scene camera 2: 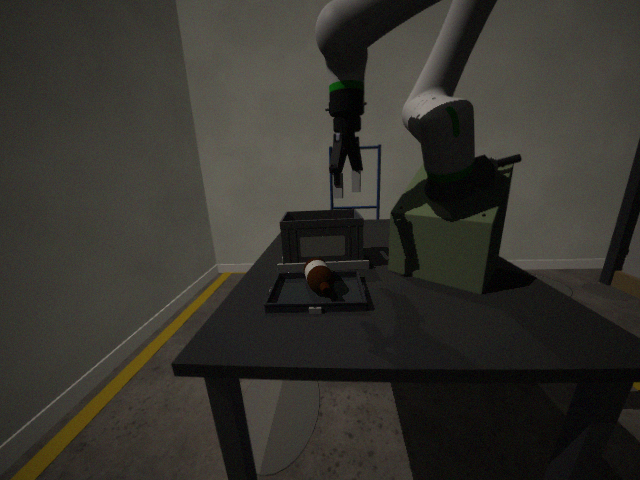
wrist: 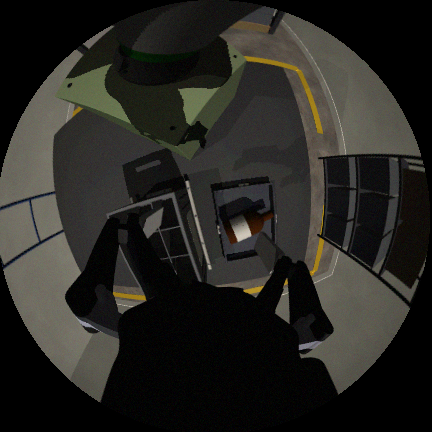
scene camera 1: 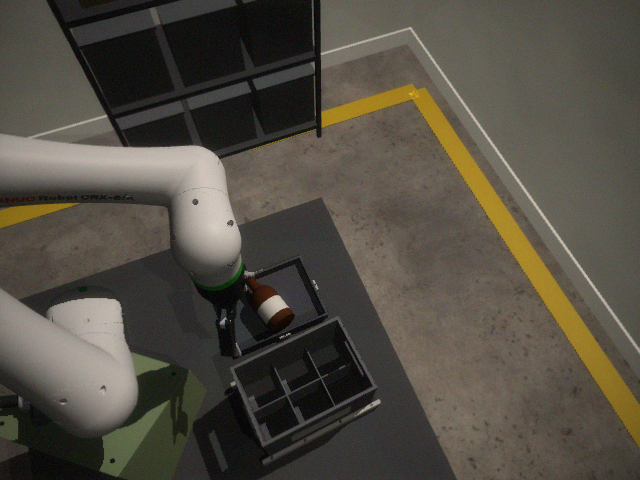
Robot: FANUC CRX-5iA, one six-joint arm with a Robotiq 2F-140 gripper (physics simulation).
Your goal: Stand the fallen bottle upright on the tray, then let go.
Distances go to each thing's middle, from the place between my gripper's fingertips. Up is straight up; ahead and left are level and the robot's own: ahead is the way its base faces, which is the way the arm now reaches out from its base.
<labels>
Right now the brown bottle (scene camera 1: pixel 275 313) is 22 cm below my hand, 12 cm to the left of it and 6 cm ahead of it.
</labels>
